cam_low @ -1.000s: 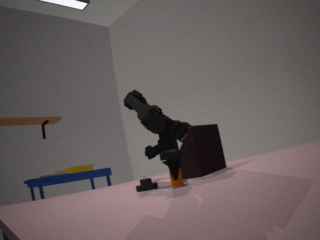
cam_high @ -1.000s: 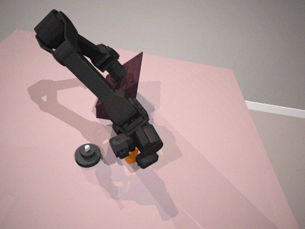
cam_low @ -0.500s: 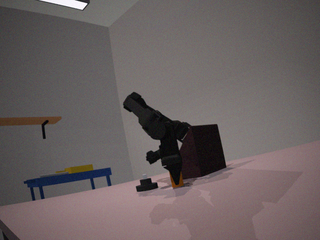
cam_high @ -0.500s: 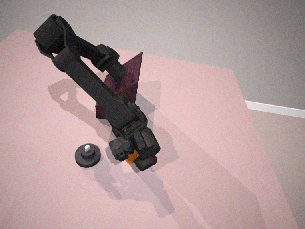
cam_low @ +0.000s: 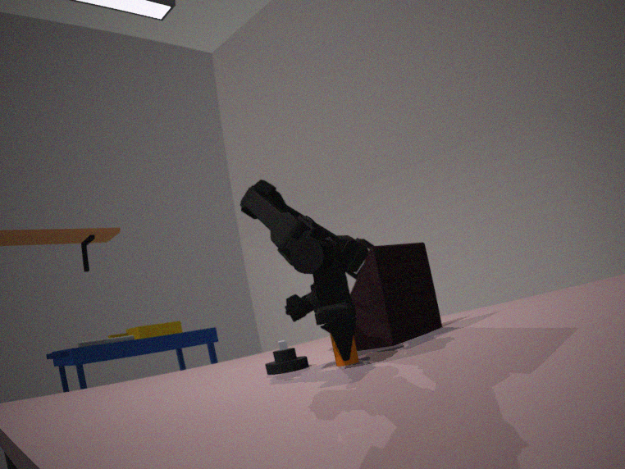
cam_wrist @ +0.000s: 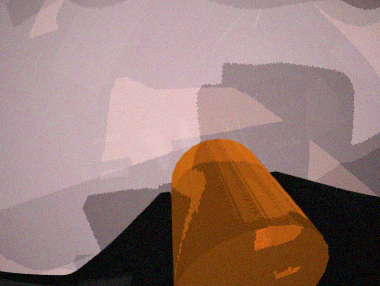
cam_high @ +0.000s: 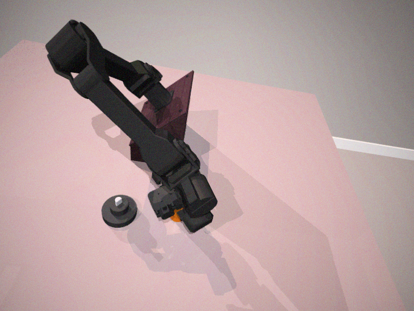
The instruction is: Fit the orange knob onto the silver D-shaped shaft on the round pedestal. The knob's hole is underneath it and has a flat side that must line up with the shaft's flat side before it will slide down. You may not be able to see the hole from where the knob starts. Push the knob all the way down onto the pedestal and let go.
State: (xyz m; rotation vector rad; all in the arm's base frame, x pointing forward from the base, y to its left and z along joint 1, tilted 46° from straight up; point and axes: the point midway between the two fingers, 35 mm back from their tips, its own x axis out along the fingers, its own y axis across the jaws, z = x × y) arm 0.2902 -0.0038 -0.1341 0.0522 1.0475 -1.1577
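Now: gripper tip 150 mm to the left of the round dark pedestal, 20 mm below it and 20 mm short of it. Also, from my gripper tip: orange knob 40 mm above.
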